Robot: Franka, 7 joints.
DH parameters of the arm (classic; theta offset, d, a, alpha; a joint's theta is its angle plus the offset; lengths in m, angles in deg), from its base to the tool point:
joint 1: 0 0.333 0 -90
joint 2: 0 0 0 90
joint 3: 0 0.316 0.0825 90
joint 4: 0 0 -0.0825 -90
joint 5: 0 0.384 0 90
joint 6: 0 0 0.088 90
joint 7: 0 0.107 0 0
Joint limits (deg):
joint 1: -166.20..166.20
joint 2: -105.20..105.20
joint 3: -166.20..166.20
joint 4: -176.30..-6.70
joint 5: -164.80..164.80
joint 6: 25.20..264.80
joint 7: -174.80..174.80
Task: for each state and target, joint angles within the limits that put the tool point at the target. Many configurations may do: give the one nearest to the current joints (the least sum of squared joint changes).
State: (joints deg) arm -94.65 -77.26 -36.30 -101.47 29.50 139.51 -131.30
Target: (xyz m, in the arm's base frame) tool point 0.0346 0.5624 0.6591
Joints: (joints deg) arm -145.81 -105.20 -48.80 -104.35 28.58 130.88 -131.30
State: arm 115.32 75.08 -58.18 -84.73 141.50 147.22 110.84
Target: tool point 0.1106 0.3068 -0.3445
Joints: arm 94.57 105.20 -13.91 -83.78 141.62 135.41 110.84
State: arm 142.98 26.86 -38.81 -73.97 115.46 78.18 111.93
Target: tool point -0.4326 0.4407 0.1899
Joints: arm 149.41 44.57 -29.84 -104.75 105.19 73.25 111.93
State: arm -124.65 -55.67 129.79 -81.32 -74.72 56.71 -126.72
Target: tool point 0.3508 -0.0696 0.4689
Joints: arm -108.08 -55.35 93.71 -129.92 -58.40 29.75 -126.72
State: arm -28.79 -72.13 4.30 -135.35 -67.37 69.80 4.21
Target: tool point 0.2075 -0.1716 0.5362
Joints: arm -23.16 -49.81 6.29 -152.41 -63.06 76.60 4.21
